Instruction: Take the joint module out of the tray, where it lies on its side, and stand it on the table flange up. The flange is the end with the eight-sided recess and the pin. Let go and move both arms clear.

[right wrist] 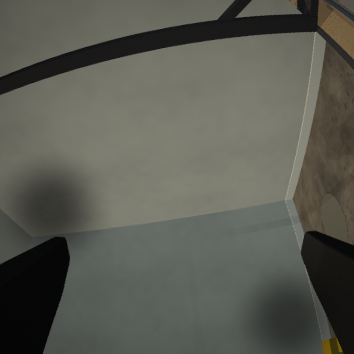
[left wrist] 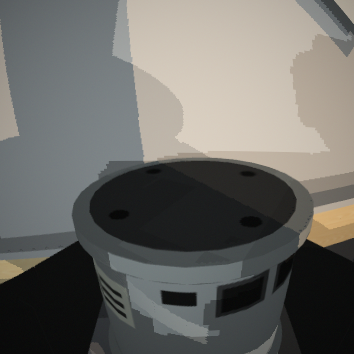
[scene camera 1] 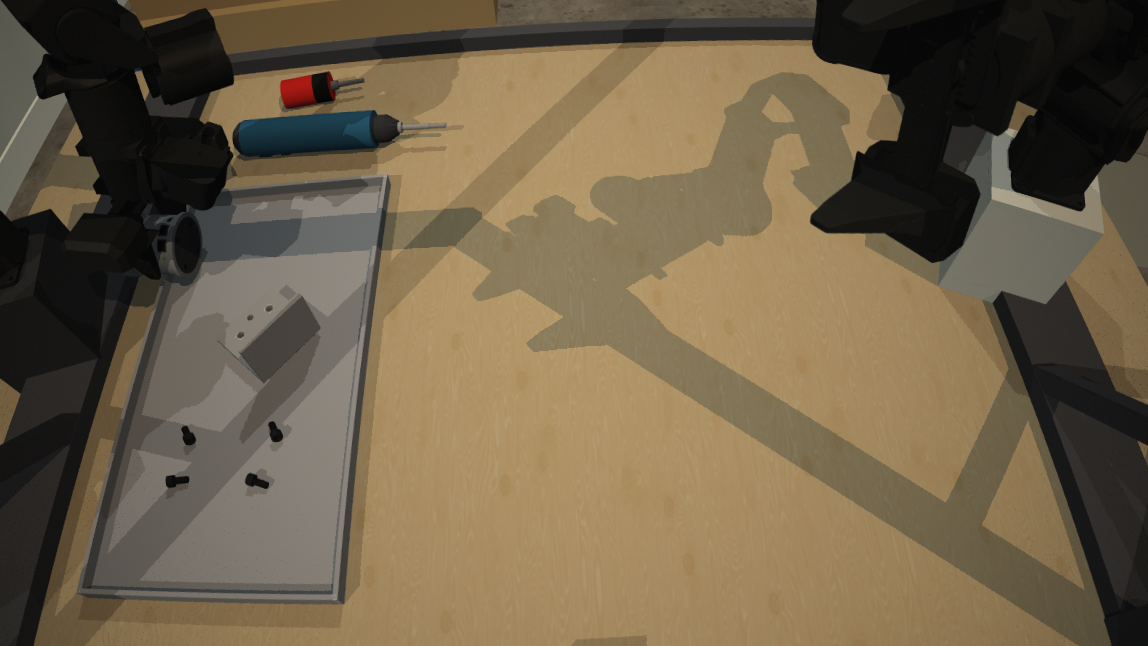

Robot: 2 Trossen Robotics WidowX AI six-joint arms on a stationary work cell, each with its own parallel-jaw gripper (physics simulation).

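Places are measured from the left arm's base along level axes (x right, y ahead, z up), in metres.
Pixels of known places: left gripper, fingertip midpoint: (left wrist: 191,241) (scene camera 1: 168,256); right gripper, fingertip midpoint: (right wrist: 188,248) (scene camera 1: 833,134); right arm's base, origin of the base link: (scene camera 1: 1046,175).
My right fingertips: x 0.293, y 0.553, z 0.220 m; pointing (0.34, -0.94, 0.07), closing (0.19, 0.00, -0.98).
Observation:
Behind a point stands the place of what it marks.
The joint module (scene camera 1: 178,245) {x -0.022, y 0.149, z -0.062 m} (left wrist: 195,300) {x -0.041, y 0.145, z -0.047 m} is a grey cylinder with dark windows. My left gripper (scene camera 1: 154,241) {x -0.039, y 0.125, z -0.089 m} (left wrist: 191,241) {x -0.039, y 0.125, z -0.089 m} is shut on its sides and holds it at the upper left edge of the grey tray (scene camera 1: 216,595) {x 0.295, y 0.158, z -0.106 m} (left wrist: 225,115) {x -0.010, y 0.154, z -0.118 m}. In the left wrist view its wide, rimmed end with a flat dark face and four holes is toward the camera. In scene camera 1 this face is turned to the right. The opposite end is hidden, and no eight-sided recess or pin shows. My right gripper (scene camera 1: 879,233) (right wrist: 188,248) {x 0.293, y 0.553, z 0.220 m} is open and empty, at the upper right.
A grey block with holes (scene camera 1: 276,341) {x 0.100, y 0.233, z -0.082 m} and several black screws (scene camera 1: 256,481) {x 0.208, y 0.197, z -0.111 m} lie in the tray. Behind the tray lie a blue screwdriver (scene camera 1: 309,134) {x -0.160, y 0.277, z -0.088 m} and a red-and-black tool (scene camera 1: 303,90) {x -0.249, y 0.272, z -0.094 m}. A white box (scene camera 1: 1027,249) {x 0.228, y 0.865, z -0.042 m} stands under the right arm.

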